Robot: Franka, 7 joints.
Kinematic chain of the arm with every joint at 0, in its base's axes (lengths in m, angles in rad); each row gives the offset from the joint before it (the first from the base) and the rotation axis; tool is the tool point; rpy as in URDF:
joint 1: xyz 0 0 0.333 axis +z
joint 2: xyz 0 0 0 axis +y
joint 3: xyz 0 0 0.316 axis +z
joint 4: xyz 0.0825 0 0 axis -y
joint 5: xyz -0.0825 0 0.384 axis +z
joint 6: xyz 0 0 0 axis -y
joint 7: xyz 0.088 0 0 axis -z
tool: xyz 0 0 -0.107 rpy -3.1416 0 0
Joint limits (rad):
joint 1: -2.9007..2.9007
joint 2: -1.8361..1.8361
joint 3: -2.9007..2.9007
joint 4: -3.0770..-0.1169
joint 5: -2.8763..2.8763
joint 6: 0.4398..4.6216
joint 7: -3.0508..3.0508
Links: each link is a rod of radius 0.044 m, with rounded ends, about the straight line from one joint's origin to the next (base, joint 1, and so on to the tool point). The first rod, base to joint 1, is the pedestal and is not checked.
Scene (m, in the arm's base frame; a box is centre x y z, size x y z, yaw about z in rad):
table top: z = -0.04
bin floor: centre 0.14 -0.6 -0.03 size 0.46 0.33 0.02 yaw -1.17
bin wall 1: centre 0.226 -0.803 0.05 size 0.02 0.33 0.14 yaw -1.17
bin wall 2: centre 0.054 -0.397 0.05 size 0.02 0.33 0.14 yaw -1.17
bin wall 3: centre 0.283 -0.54 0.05 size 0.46 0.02 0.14 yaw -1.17
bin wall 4: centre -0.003 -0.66 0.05 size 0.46 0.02 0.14 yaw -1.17
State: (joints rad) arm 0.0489 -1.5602 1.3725 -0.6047 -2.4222 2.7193 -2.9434
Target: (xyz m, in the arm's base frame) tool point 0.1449 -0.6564 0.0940
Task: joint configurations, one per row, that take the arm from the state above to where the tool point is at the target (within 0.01 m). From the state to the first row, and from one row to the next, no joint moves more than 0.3 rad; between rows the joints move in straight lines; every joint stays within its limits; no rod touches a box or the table.
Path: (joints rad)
1: 0.3160 -1.5534 1.4281 -0.5350 -2.3804 2.9465 -2.9434
2: 0.5830 -1.5467 1.4837 -0.4653 -2.3385 3.1738 -2.9434
3: 0.8501 -1.5399 1.5392 -0.3956 -2.2967 3.4010 -2.9434
4: 1.1172 -1.5331 1.5948 -0.3260 -2.2549 3.6283 -2.9434
5: 1.3843 -1.5264 1.6504 -0.2563 -2.2131 3.8555 -2.9434
6: 1.6513 -1.5196 1.7060 -0.1866 -2.1712 4.0828 -2.9434
7: 1.9184 -1.5129 1.7616 -0.1169 -2.1294 4.3100 -2.9434
8: 1.9170 -1.7145 1.7877 -0.1169 -2.1045 4.0591 -2.9434

